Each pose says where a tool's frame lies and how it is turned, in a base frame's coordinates. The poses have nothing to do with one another.
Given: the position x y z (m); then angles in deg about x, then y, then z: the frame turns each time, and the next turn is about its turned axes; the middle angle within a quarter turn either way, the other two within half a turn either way.
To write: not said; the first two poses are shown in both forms.
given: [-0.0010 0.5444 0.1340 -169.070 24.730 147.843]
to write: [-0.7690 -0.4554 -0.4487 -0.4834 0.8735 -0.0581 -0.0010 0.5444 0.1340]
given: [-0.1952 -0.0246 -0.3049 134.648 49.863 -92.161]
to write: [-0.0243 0.6817 -0.7312 0.6442 0.5700 0.5100 -0.1952 -0.0246 -0.3049]
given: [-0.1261 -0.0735 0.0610 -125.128 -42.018 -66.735]
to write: [0.2934 0.7449 0.5992 0.6825 0.2757 -0.6769 -0.1261 -0.0735 0.0610]
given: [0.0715 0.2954 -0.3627 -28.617 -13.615 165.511]
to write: [-0.9410 0.1105 -0.3199 -0.2432 -0.8781 0.4120 0.0715 0.2954 -0.3627]
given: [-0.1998 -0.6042 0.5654 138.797 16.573 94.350]
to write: [-0.0727 -0.7645 0.6406 -0.9557 -0.1303 -0.2640 -0.1998 -0.6042 0.5654]
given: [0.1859 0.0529 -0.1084 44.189 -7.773 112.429]
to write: [-0.3780 0.6988 0.6073 -0.9159 -0.1864 -0.3556 0.1859 0.0529 -0.1084]
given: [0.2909 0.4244 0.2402 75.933 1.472 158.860]
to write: [-0.9324 0.0644 0.3557 -0.3605 -0.2357 -0.9025 0.2909 0.4244 0.2402]
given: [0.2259 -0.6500 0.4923 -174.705 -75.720 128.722]
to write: [-0.1543 -0.8328 0.5316 -0.1924 0.5531 0.8106 0.2259 -0.6500 0.4923]
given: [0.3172 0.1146 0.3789 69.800 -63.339 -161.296]
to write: [-0.4250 0.6837 -0.5932 0.1439 -0.5960 -0.7900 0.3172 0.1146 0.3789]
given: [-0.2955 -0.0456 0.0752 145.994 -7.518 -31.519]
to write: [0.8451 0.3710 -0.3848 0.5183 -0.7449 0.4201 -0.2955 -0.0456 0.0752]
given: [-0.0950 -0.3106 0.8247 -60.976 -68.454 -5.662]
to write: [0.3655 0.7615 0.5353 0.0362 0.5631 -0.8256 -0.0950 -0.3106 0.8247]
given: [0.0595 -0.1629 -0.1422 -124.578 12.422 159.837]
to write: [-0.9167 -0.0294 -0.3984 -0.3366 0.5938 0.7308 0.0595 -0.1629 -0.1422]
